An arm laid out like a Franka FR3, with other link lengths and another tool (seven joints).
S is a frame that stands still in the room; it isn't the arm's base.
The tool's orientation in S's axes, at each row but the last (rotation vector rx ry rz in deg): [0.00 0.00 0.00]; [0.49 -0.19 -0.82]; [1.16 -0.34 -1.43]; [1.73 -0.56 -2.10]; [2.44 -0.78 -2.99]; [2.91 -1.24 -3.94]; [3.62 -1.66 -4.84]
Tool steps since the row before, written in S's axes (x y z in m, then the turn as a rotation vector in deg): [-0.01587 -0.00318 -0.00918 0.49 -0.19 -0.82]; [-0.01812 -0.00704 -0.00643 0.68 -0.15 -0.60]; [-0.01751 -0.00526 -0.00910 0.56 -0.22 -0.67]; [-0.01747 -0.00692 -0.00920 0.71 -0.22 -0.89]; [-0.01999 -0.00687 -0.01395 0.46 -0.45 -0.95]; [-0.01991 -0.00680 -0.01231 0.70 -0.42 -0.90]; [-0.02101 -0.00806 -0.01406 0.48 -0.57 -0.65]
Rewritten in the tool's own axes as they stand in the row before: [-0.01587 -0.00318 -0.00918 0.49 -0.19 -0.82]; [-0.01804 -0.00735 -0.00631 0.68 -0.15 -0.60]; [-0.01742 -0.00588 -0.00888 0.56 -0.22 -0.67]; [-0.01729 -0.00783 -0.00881 0.71 -0.22 -0.89]; [-0.01977 -0.00849 -0.01335 0.47 -0.47 -0.94]; [-0.01963 -0.00877 -0.01149 0.71 -0.42 -0.89]; [-0.02061 -0.01067 -0.01286 0.51 -0.57 -0.63]
